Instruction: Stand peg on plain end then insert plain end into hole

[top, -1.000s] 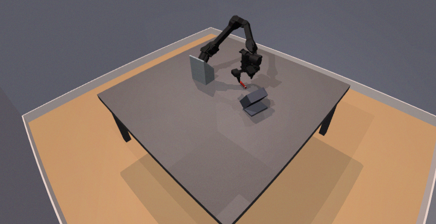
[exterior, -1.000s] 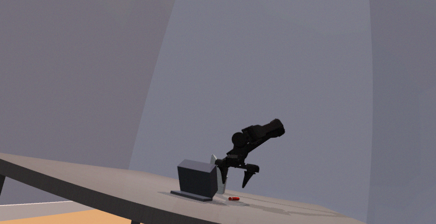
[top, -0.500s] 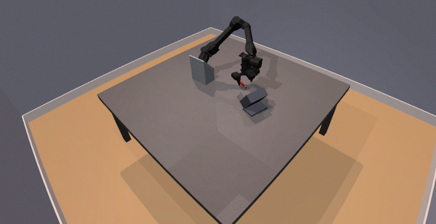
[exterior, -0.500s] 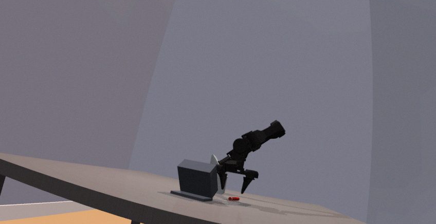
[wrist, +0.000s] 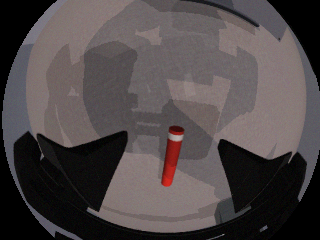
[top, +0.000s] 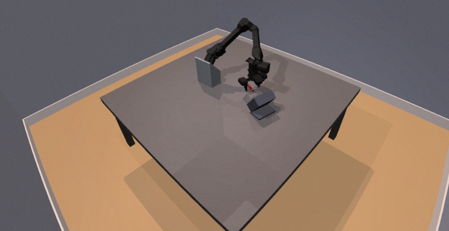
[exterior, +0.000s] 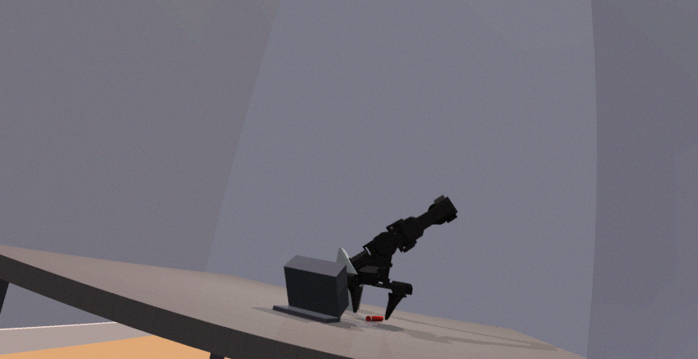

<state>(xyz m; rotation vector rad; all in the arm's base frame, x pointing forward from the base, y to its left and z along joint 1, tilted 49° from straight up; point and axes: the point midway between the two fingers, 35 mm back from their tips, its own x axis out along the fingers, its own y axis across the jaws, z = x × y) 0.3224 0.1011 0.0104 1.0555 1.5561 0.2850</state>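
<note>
The red peg is 1 cm behind my gripper tip, 1 cm to the left of it and 1 cm below it. From my gripper tip the other things lie so: sloped panel (15 cm ahead, 14 cm to the right, 6 cm above); then flat base plate (17 cm ahead, 14 cm to the right, 1 cm below).
</note>
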